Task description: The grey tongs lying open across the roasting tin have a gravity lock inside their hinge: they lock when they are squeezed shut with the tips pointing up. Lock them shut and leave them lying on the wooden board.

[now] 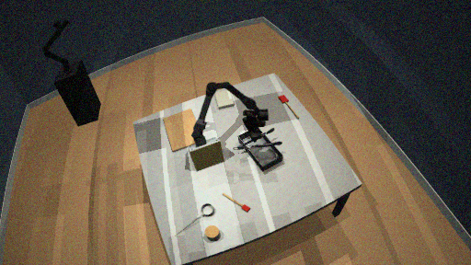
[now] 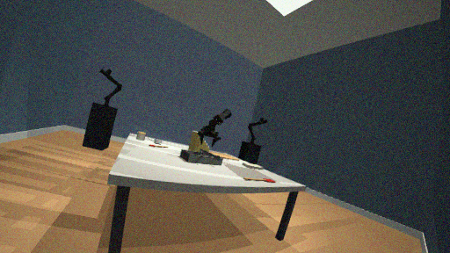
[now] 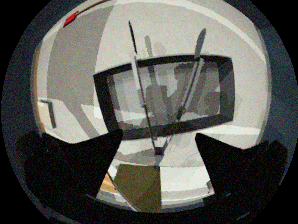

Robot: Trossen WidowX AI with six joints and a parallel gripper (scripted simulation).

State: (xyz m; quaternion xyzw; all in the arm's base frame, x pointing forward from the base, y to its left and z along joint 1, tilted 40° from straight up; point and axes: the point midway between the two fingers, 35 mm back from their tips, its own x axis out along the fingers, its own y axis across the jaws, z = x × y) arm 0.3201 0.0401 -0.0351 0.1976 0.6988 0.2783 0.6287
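The roasting tin lies 10 cm below my gripper tip, 4 cm ahead of it and 3 cm to the right of it. Also, from my gripper tip: red spatula 37 cm ahead, 34 cm to the left, 12 cm below; pale block 54 cm to the left, 11 cm below, 8 cm behind; wooden board 45 cm behind, 33 cm to the left, 12 cm below.
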